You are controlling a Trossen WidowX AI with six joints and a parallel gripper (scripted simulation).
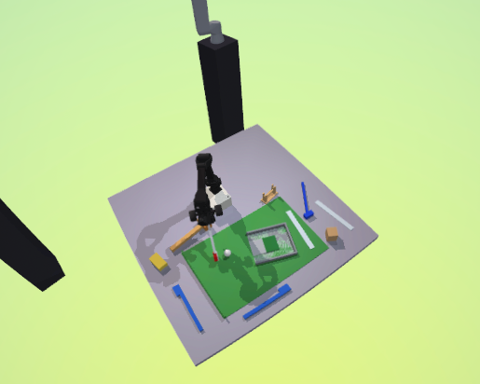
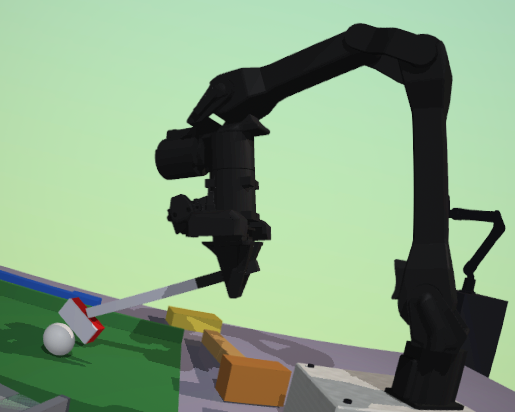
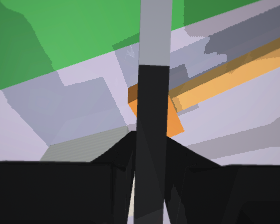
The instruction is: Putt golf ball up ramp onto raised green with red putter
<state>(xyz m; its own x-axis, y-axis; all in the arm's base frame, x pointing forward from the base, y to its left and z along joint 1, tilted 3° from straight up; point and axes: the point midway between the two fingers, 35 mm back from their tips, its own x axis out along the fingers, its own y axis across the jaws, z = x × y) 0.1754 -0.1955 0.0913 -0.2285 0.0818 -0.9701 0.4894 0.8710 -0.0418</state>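
Now: the red putter 10 cm ahead of my gripper tip, 5 cm to the right of it and 3 cm below it. The rest, counted from my gripper tip: white golf ball (21 cm ahead, 3 cm to the right, 11 cm below); then yellow block (3 cm behind, 37 cm to the right, 12 cm below); then wooden stand (7 cm ahead, 44 cm to the left, 10 cm below).
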